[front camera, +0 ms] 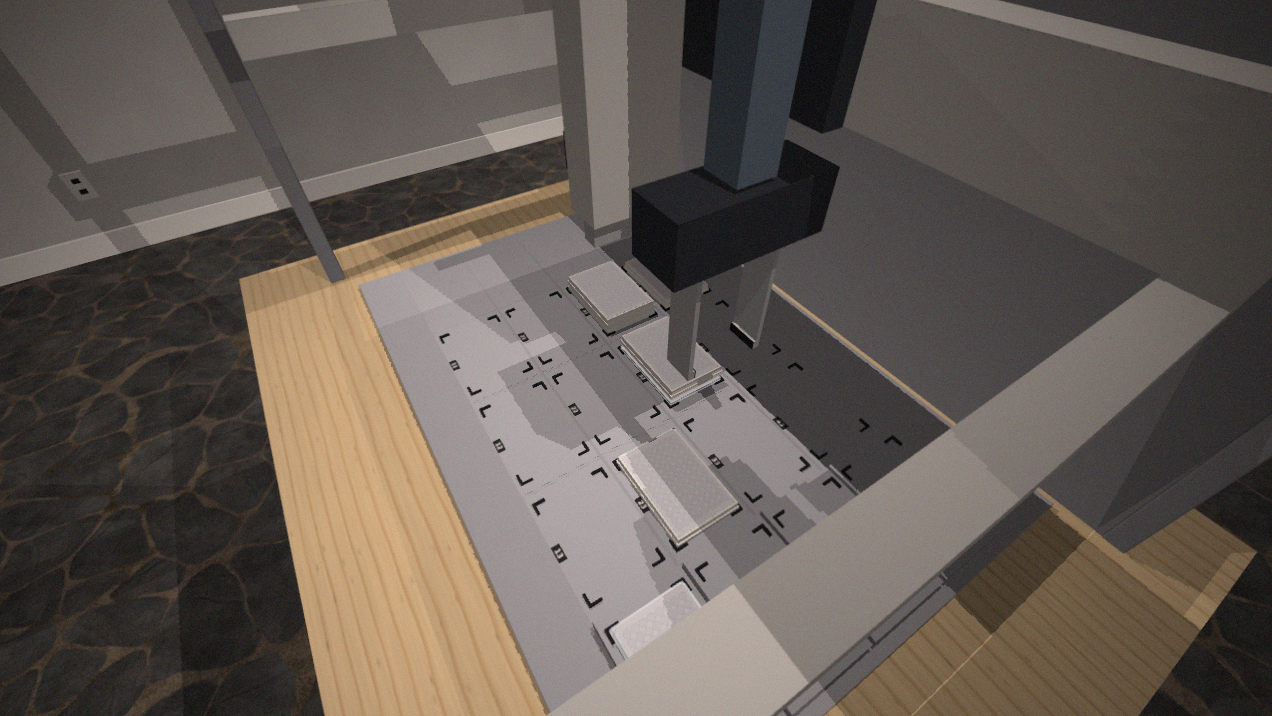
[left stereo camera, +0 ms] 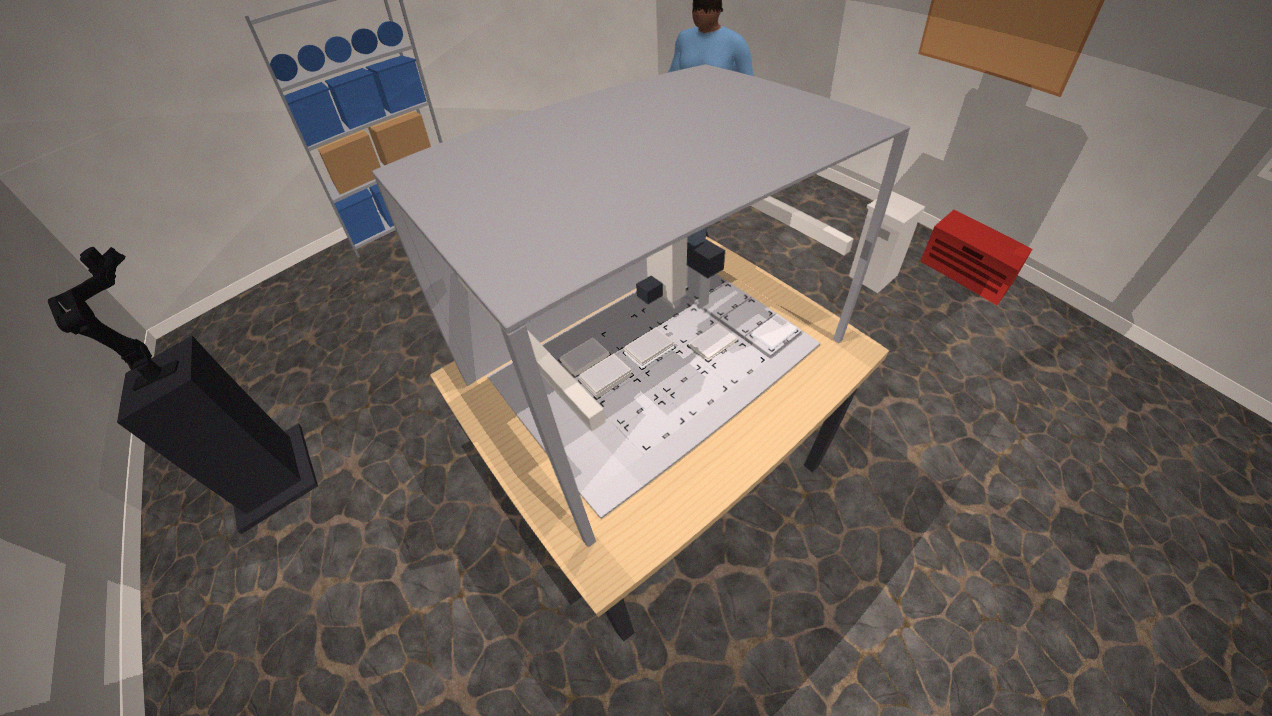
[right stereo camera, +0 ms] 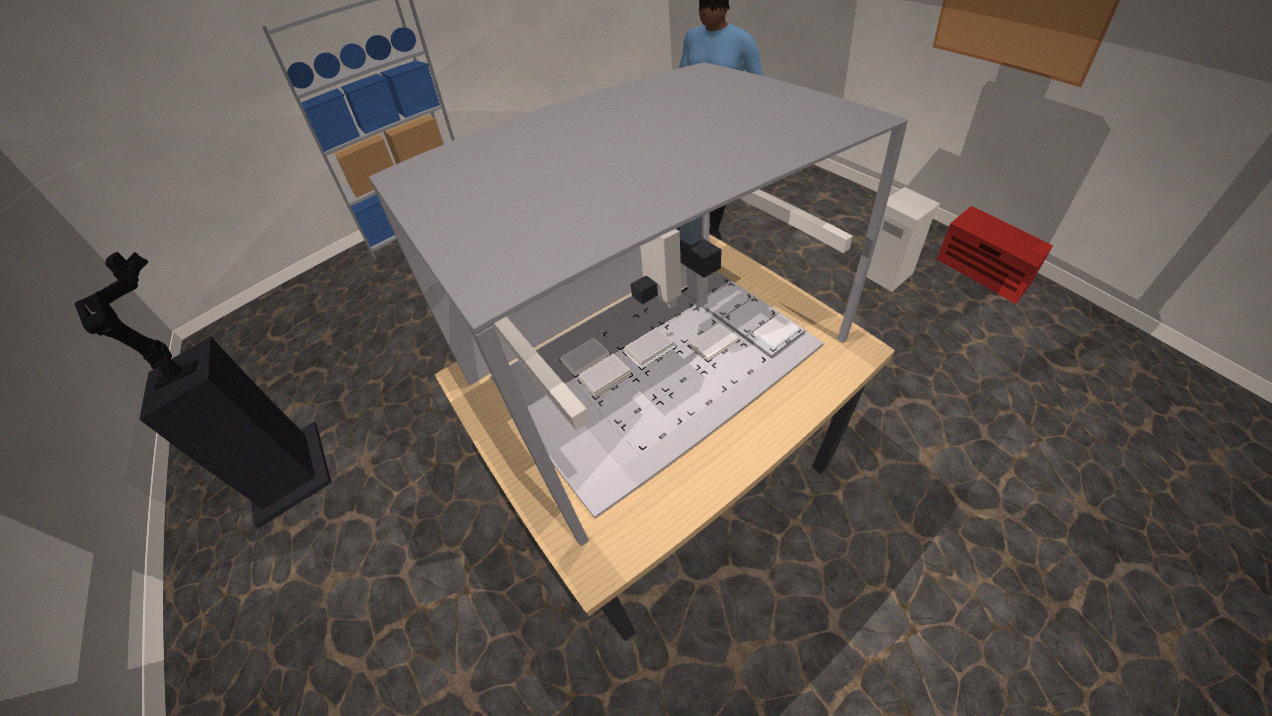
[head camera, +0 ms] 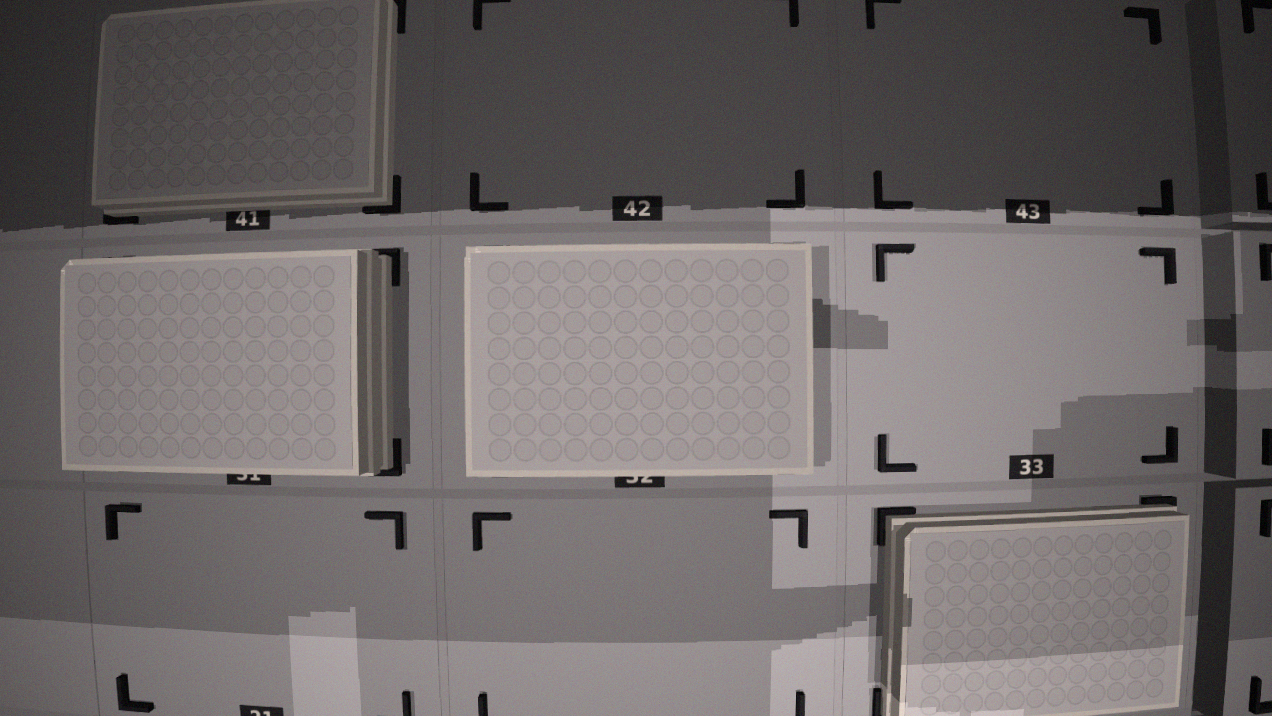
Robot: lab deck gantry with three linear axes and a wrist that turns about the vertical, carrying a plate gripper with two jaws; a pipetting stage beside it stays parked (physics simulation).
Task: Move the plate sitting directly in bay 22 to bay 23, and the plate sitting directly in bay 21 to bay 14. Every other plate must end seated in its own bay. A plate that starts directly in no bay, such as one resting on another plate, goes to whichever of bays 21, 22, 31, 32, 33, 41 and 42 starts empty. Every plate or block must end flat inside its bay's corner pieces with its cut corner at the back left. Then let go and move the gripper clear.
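Places are measured from the robot's base along level axes (x ahead, y left, z up), in centimetres.
Pixels of known places: gripper, between the fingertips: [front camera: 713, 352] [left stereo camera: 692, 298] [right stereo camera: 691, 298]; robot's base, origin of its link: [front camera: 442, 338] [left stereo camera: 646, 448] [right stereo camera: 642, 448].
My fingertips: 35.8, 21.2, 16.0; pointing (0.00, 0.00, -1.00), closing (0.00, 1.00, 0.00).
Observation:
Ahead of a thing's pixels: the offset from my fingertips to its top centre, as dx, dy, dz. Level surfaces: height alone.
My gripper [front camera: 714, 355] [left stereo camera: 703, 300] is open and empty, its two jaws wide apart high above the deck. Pale plates sit flat, cut corners at the back left. A thick-edged plate or stack {-29.4, +4.5, -13.2} [front camera: 612, 291] [head camera: 209, 364] is at bay 31. Another layered one {-13.0, +4.5, -13.2} [front camera: 654, 345] [head camera: 639, 360] is at bay 32; its lower part is hidden in the head view. A plate {-29.4, +15.2, -14.5} [head camera: 235, 102] is at bay 41. A plate with a double edge {+3.4, -6.2, -14.5} [front camera: 678, 484] [head camera: 1041, 613] is in bay 23. A clear-edged plate {+19.8, -16.9, -13.1} [front camera: 658, 618] [left stereo camera: 774, 331] is in bay 14. Bays 21, 22, 33, 42 and 43 show no plate.
The parked stage's pale column [front camera: 598, 115] stands behind and left of the gripper in the front view. A pale beam [front camera: 890, 498] crosses the near right. Grey posts [left stereo camera: 551, 444] hold a roof [left stereo camera: 640, 168] over the wooden table {dz -16.9} [left stereo camera: 738, 462]. A person [left stereo camera: 712, 48] stands behind.

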